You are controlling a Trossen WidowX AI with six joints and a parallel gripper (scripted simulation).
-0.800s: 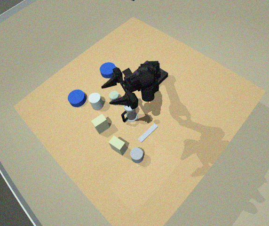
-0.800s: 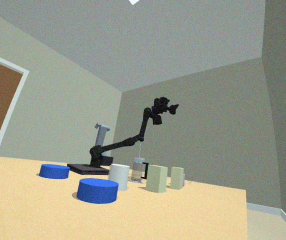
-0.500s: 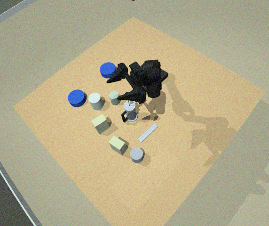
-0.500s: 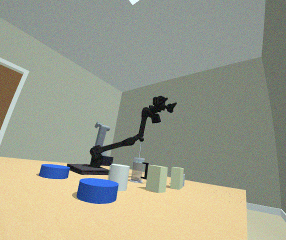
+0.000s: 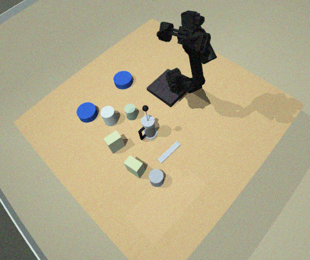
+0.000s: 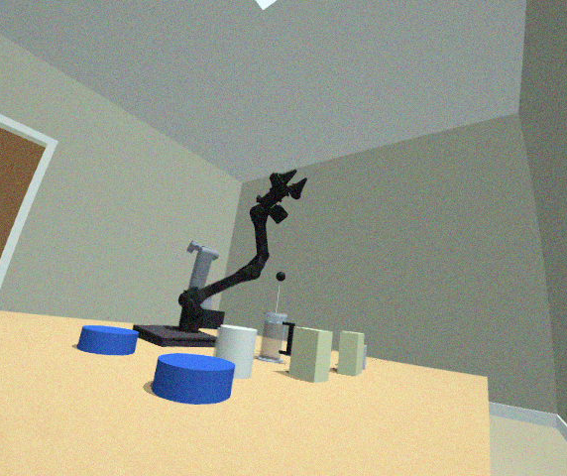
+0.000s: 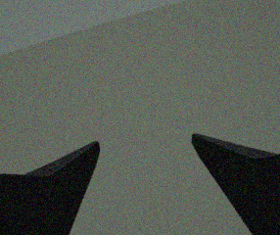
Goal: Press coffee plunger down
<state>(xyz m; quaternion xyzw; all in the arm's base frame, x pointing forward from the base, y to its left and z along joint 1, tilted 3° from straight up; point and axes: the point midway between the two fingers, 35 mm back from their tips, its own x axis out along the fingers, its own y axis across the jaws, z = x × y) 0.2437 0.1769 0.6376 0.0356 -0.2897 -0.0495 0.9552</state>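
Now: the coffee press 5 cm ahead of my gripper tip, 13 cm to the right of it and 57 cm below it. The rest, counted from my gripper tip: flat grey bar (8 cm ahead, 3 cm to the left, 69 cm below); pale green cylinder (1 cm behind, 28 cm to the right, 65 cm below); grey cylinder (24 cm ahead, 5 cm to the left, 66 cm below).
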